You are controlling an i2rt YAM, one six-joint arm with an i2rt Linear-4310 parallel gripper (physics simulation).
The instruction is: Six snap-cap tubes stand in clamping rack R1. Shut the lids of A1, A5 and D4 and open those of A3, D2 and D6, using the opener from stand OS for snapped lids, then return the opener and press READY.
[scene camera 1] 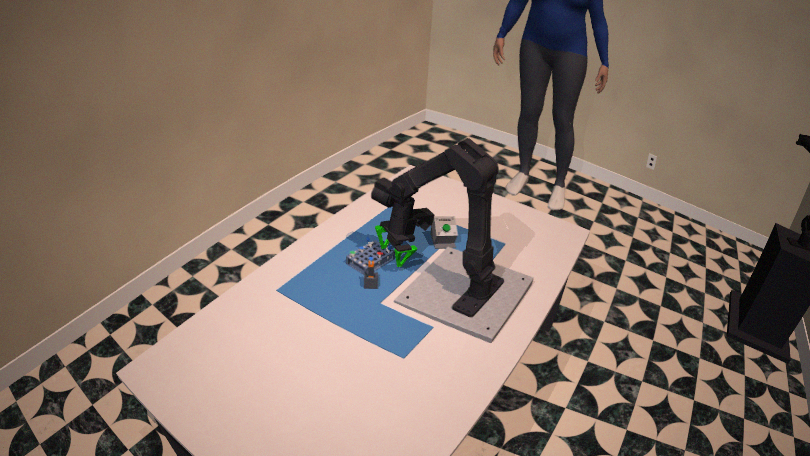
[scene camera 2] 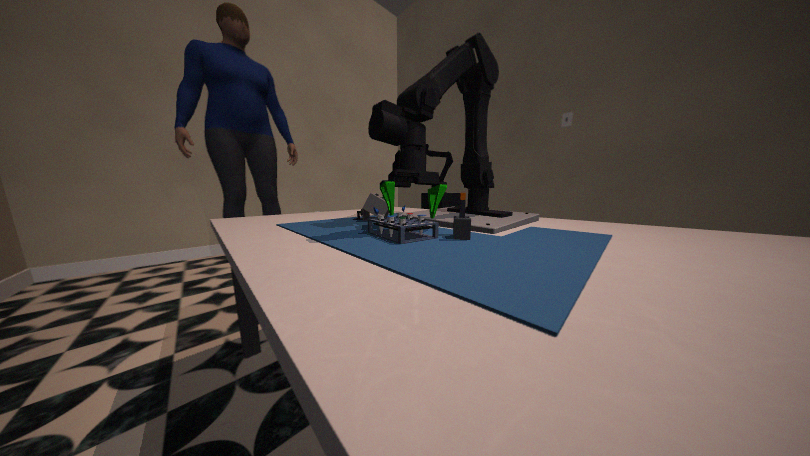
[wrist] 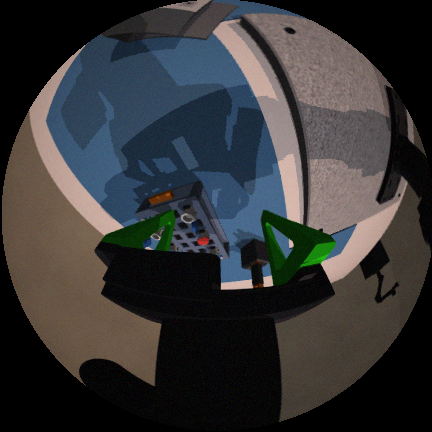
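Pixels of known places: gripper, between the fingertips: (scene camera 1: pixel 391 257) (wrist: pixel 217 214); arm's base, origin of its link: (scene camera 1: pixel 479 294) (scene camera 2: pixel 477 212).
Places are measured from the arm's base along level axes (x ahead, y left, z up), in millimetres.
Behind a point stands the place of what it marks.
The clamping rack R1 (scene camera 1: pixel 361 267) {y 98, x 356, z -16 mm} (scene camera 2: pixel 402 234) {y 113, x 402, z -2 mm} (wrist: pixel 214 220) {y 56, x 320, z -17 mm} stands on the blue mat and holds small tubes. In the wrist view an open tube mouth (wrist: pixel 188 217) {y 11, x 326, z 17 mm} has a blue lid (wrist: pixel 195 227) {y 11, x 315, z 34 mm} beside it, and a red cap (wrist: pixel 203 240) {y 45, x 326, z 23 mm} sits farther along. A second tube mouth (wrist: pixel 156 236) {y 25, x 387, z 19 mm} shows through the left finger. In scene camera 2 a blue lid (scene camera 2: pixel 376 210) {y 24, x 396, z 32 mm} stands up. Other lid states and positions are too small to tell. The opener (scene camera 1: pixel 371 265) {y 145, x 281, z 55 mm} (scene camera 2: pixel 462 208) {y 149, x 289, z 38 mm} (wrist: pixel 257 274) {y 137, x 280, z 39 mm} stands upright in stand OS (scene camera 1: pixel 370 280) {y 157, x 274, z 12 mm} (scene camera 2: pixel 461 228) {y 156, x 299, z 2 mm} (wrist: pixel 254 251) {y 123, x 279, z 5 mm}. My gripper (scene camera 1: pixel 393 256) {y 24, x 300, z 9 mm} (scene camera 2: pixel 412 215) {y 24, x 300, z 9 mm} (wrist: pixel 217 214) {y 24, x 300, z 9 mm} is open and empty, above the rack's robot side.
The grey box (scene camera 1: pixel 444 237) {y -161, x 228, z 20 mm} (scene camera 2: pixel 372 204) {y -177, x 283, z 30 mm} with the green READY button (scene camera 1: pixel 446 227) {y -173, x 232, z 50 mm} stands beyond the gripper. The arm's base plate (scene camera 1: pixel 436 300) {y 92, x 88, z -5 mm} (scene camera 2: pixel 524 218) {y 146, x 1, z -4 mm} (wrist: pixel 340 75) lies beside the blue mat (scene camera 1: pixel 323 283) {y 232, x 393, z -19 mm} (scene camera 2: pixel 510 277) {y 297, x 410, z -19 mm} (wrist: pixel 205 65) {y -108, x 257, z -19 mm}. A person (scene camera 1: pixel 552 84) (scene camera 2: pixel 238 107) stands behind the table.
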